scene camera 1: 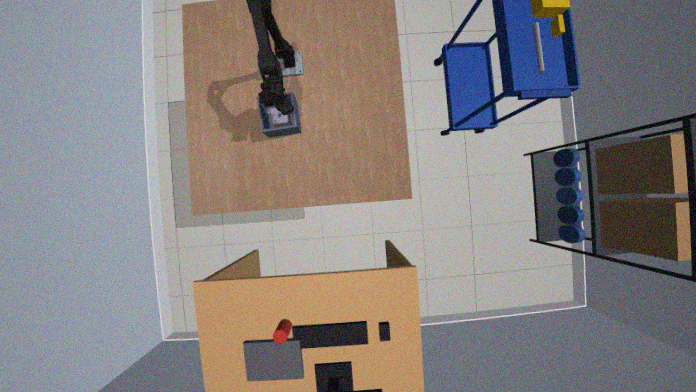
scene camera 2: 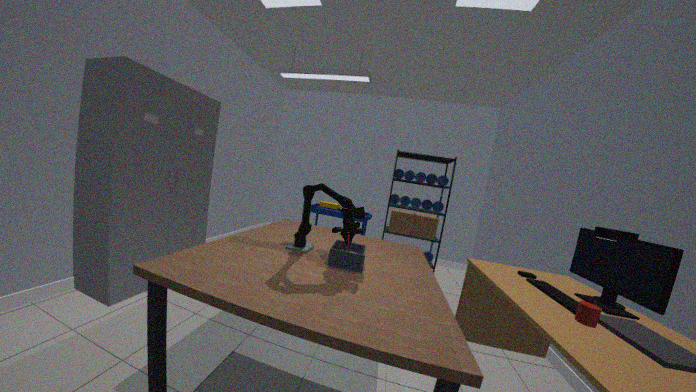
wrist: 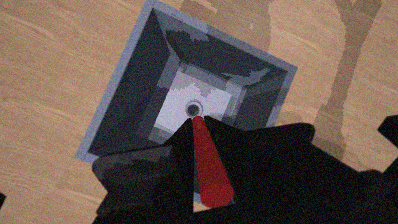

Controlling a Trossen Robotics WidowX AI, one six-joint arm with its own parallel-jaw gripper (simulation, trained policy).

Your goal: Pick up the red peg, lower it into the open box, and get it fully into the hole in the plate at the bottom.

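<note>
I can see my gripper point(wrist: 198, 120) here. There is a red peg point(wrist: 216, 190) in the scene as well, and with it I see a plate point(wrist: 185, 91).
</note>
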